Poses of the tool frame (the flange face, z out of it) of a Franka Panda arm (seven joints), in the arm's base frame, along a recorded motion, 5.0 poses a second.
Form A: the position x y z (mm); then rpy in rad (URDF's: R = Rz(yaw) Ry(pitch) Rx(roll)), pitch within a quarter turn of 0, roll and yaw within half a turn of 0.
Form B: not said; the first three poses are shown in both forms.
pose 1, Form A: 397 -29 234 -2.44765 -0.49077 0.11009
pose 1, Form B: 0.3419 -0.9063 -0.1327 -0.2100 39.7 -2.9 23.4
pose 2, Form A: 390 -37 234 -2.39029 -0.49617 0.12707
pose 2, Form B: 0.3694 -0.8942 -0.1472 -0.2054 39.0 -3.7 23.4
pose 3, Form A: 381 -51 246 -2.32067 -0.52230 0.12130
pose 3, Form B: 0.3991 -0.8780 -0.1565 -0.2129 38.1 -5.1 24.6
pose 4, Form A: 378 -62 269 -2.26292 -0.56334 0.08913
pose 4, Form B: 0.4194 -0.8632 -0.1568 -0.2331 37.8 -6.2 26.9
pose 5, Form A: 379 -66 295 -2.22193 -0.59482 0.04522
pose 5, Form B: 0.4301 -0.8536 -0.1494 -0.2529 37.9 -6.6 29.5
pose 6, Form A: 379 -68 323 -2.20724 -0.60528 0.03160
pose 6, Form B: 0.4340 -0.8500 -0.1477 -0.2593 37.9 -6.8 32.3
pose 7, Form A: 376 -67 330 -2.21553 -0.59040 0.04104
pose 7, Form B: 0.4326 -0.8532 -0.1475 -0.2515 37.6 -6.7 33.0
